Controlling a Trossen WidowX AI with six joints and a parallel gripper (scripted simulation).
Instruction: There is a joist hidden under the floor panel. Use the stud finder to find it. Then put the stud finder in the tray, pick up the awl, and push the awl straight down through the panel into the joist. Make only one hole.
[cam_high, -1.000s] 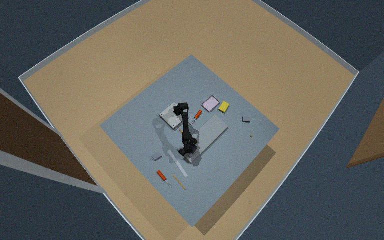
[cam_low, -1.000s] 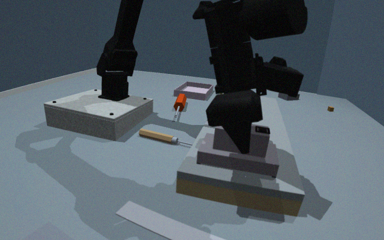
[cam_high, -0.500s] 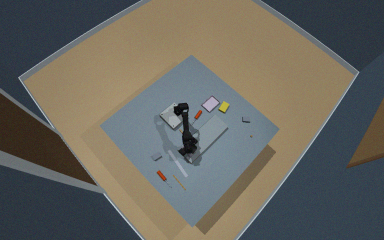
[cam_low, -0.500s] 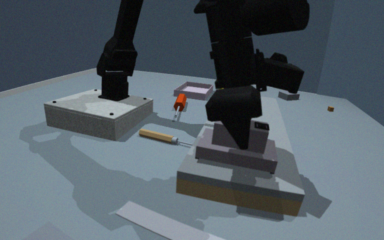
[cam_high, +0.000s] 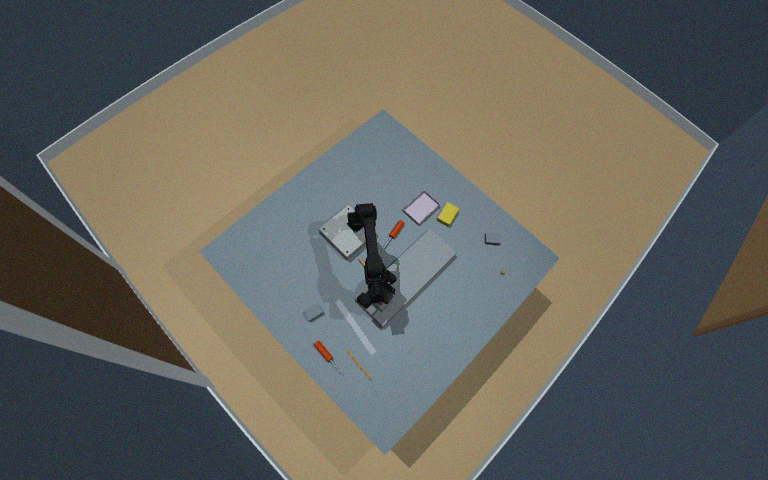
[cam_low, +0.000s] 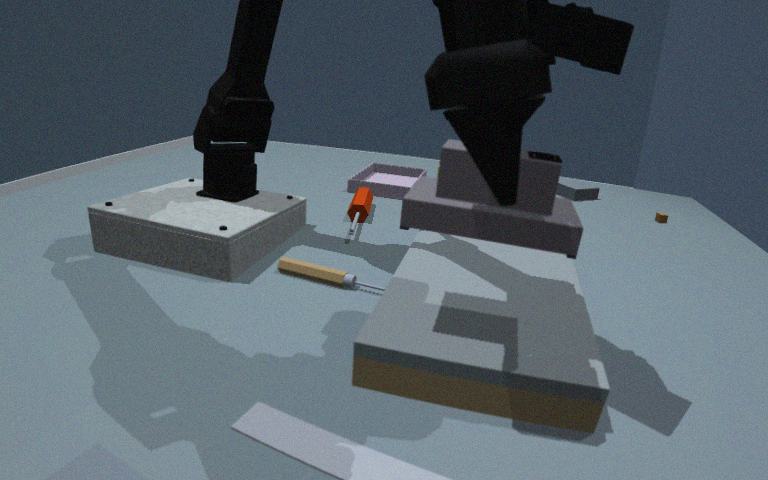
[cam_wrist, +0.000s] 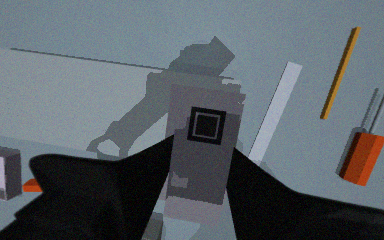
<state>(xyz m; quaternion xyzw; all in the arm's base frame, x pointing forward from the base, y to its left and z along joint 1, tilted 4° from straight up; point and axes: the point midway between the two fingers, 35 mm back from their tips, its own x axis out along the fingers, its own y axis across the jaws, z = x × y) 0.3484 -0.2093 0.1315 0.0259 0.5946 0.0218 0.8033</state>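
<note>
Now: the pale tray 210 mm behind my gripper tip, 530 mm to the left of it and 130 mm below it. Also, from my gripper tip: white strip 150 mm to the right, 140 mm below; grey stud finder 10 mm ahead, 20 mm above; square indicator 20 mm ahead, 30 mm above.
</note>
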